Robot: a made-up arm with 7 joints.
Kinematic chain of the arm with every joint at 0, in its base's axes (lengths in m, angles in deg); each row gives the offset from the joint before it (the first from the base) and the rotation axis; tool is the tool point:
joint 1: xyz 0 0 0.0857 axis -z
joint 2: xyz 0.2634 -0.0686 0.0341 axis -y
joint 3: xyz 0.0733 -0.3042 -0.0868 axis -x
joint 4: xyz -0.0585 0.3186 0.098 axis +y
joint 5: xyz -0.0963 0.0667 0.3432 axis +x
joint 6: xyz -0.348 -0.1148 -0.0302 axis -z
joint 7: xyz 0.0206 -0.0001 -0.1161 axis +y
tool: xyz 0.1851 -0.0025 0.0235
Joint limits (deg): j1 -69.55..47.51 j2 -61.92..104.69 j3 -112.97..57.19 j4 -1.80..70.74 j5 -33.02..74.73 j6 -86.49..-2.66 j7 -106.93..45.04
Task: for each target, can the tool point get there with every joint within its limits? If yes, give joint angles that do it. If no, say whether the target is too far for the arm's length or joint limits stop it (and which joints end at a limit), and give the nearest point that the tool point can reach.
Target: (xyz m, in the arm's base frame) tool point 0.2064 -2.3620 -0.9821
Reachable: no: too far | nearest point 0.0998 -1.1421 -0.2284 | short by 1.438 m
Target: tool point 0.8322 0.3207 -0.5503
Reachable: no: joint limits stop it (at a limit: joint 3, joint 4, joint 6, joint 7) | nearest point 0.6616 0.2550 -0.3460 | short by 0.274 m
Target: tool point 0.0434 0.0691 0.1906
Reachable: yes | joints 19.90 41.79 20.43 19.76 -5.07 -17.02 -14.97
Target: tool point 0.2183 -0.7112 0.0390
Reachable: yes | joints -37.05 64.95 -61.08 17.41 36.52 -65.19 -76.51
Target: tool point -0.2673 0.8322 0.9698
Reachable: no: joint limits stop it (at a limit: joint 1, joint 4, joint 5, joint 6, joint 7) | nearest point -0.0328 0.5778 0.6553 | short by 0.468 m
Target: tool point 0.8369 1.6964 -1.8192
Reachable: no: too far | nearest point 0.3055 0.6193 -0.3620 | short by 1.888 m
